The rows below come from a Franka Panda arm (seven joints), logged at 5 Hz.
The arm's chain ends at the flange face. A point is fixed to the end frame.
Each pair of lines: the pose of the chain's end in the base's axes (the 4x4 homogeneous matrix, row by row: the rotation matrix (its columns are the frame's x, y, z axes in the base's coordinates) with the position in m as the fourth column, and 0 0 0 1 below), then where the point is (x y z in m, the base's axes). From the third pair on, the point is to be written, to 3 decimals.
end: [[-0.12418, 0.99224, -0.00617, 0.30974], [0.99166, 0.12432, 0.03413, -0.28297], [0.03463, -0.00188, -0.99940, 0.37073], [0, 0, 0, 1]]
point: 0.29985 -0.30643 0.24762
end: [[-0.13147, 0.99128, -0.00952, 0.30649], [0.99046, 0.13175, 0.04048, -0.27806], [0.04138, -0.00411, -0.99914, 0.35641], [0, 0, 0, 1]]
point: 0.29639 -0.30081 0.23318
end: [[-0.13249, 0.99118, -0.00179, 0.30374], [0.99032, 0.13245, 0.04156, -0.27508], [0.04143, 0.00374, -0.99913, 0.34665], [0, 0, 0, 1]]
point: 0.295 -0.298 0.223
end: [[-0.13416, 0.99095, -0.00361, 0.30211], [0.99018, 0.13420, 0.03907, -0.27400], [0.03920, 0.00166, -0.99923, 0.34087], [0, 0, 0, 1]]
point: 0.293 -0.297 0.218
